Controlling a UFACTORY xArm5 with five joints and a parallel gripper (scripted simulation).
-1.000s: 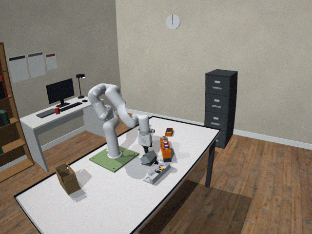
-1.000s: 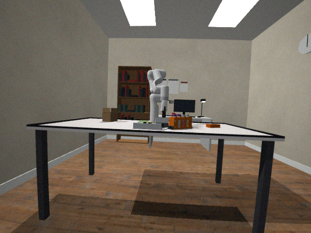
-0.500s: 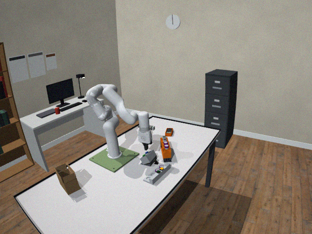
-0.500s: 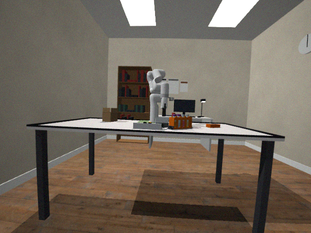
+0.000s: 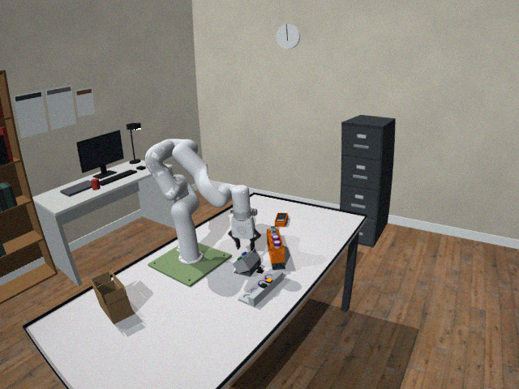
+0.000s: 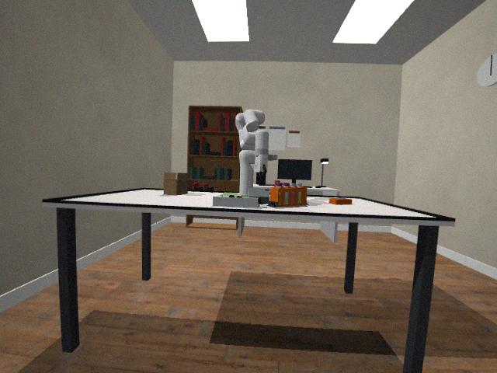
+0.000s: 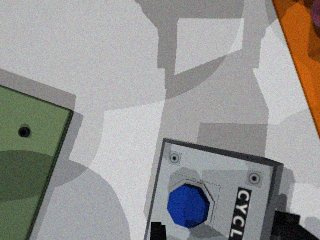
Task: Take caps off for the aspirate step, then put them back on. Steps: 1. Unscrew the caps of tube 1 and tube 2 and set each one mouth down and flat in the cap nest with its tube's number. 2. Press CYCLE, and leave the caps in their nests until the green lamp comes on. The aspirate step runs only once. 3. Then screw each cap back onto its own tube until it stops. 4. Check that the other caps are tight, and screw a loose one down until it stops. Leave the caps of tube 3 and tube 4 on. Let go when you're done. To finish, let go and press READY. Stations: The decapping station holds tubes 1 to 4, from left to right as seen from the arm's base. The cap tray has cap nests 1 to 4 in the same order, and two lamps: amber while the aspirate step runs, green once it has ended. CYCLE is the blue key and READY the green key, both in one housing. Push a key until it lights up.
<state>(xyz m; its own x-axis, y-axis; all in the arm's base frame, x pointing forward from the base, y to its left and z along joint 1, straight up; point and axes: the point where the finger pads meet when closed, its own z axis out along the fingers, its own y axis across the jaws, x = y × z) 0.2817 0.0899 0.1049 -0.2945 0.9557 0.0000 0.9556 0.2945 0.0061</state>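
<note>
Right now my hand is 50 mm above the blue cycle key, 20 mm past it and 10 mm to the right of it. Also, from my hand: grey key housing (70 mm below, 10 mm to the right); cap 4 (110 mm ahead, 90 mm to the left); green ready key (50 mm below, 40 mm to the right, 10 mm behind).
</note>
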